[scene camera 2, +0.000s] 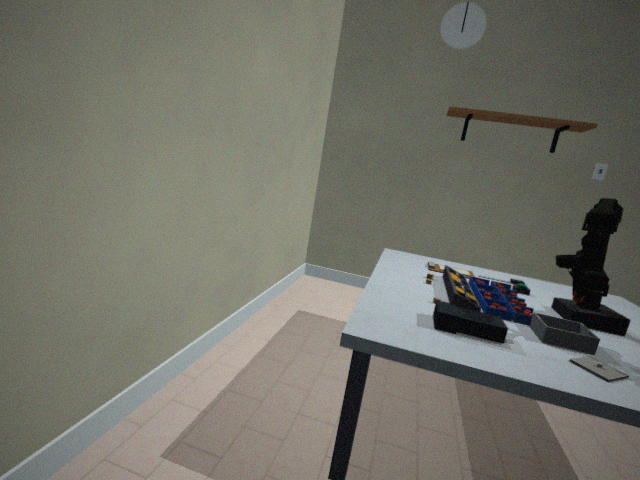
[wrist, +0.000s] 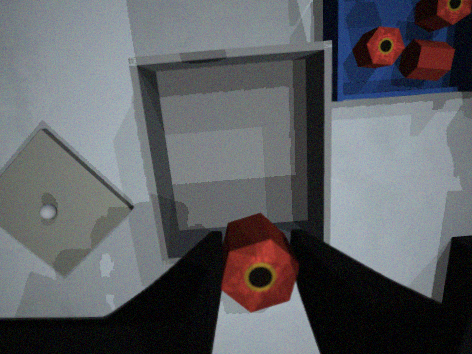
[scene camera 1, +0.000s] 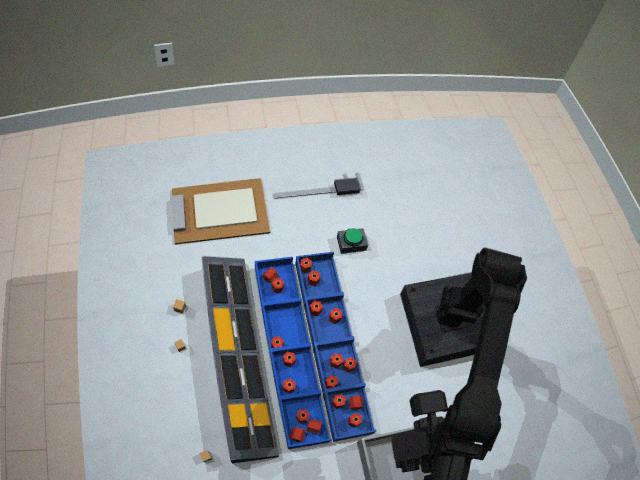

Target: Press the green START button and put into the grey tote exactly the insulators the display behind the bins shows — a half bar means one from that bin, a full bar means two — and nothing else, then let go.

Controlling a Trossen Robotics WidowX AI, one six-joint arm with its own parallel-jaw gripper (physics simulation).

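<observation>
My gripper is shut on a red hexagonal insulator with a dark, yellow-ringed hole. It is above the near edge of the grey tote. No insulator shows on the tote's visible floor; its near end is partly hidden. The display shows, from the far end in scene camera 1: both dark; left full, right dark; both dark; both half. The blue bins hold red insulators; the left second bin has one. The green START button stands beyond them.
A clipboard and a caliper lie beyond the bins. Small wooden cubes lie left of the display. A black box stands by the display's near end. A flat square plate with a knob lies beside the tote.
</observation>
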